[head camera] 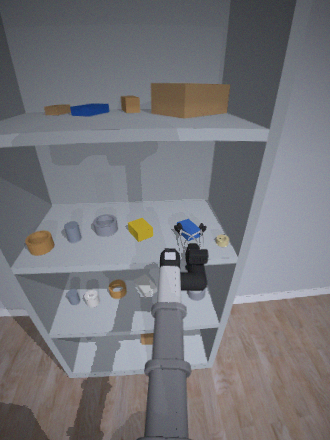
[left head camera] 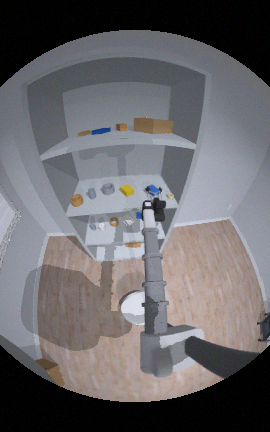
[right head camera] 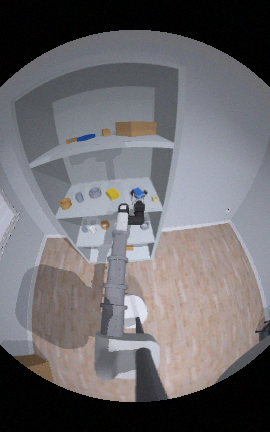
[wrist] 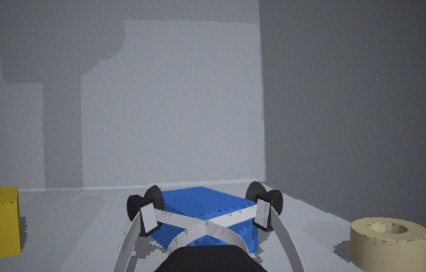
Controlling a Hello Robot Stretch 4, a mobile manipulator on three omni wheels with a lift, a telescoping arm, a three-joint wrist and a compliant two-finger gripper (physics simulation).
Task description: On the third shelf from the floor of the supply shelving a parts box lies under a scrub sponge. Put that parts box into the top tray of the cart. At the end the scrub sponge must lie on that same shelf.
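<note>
My gripper is here in the wrist view [wrist: 206, 199], and I see a blue parts box [wrist: 202, 203] in that view too. Then there is the grey supply shelving, which I find in the head camera view [head camera: 215, 169], in the right head camera view [right head camera: 82, 99] and also in the wrist view [wrist: 106, 106].
</note>
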